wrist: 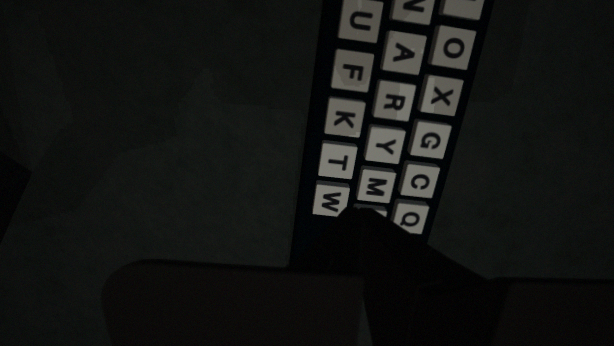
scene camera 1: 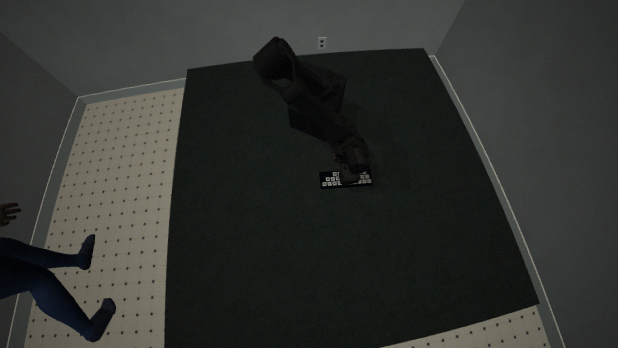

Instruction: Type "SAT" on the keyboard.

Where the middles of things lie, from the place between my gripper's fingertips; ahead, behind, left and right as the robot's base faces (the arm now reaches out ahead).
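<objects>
For the keyboard (wrist: 378, 139), my hand's 20 mm short of it and 20 mm to the right of it, and it's 50 mm above the keyboard.
</objects>
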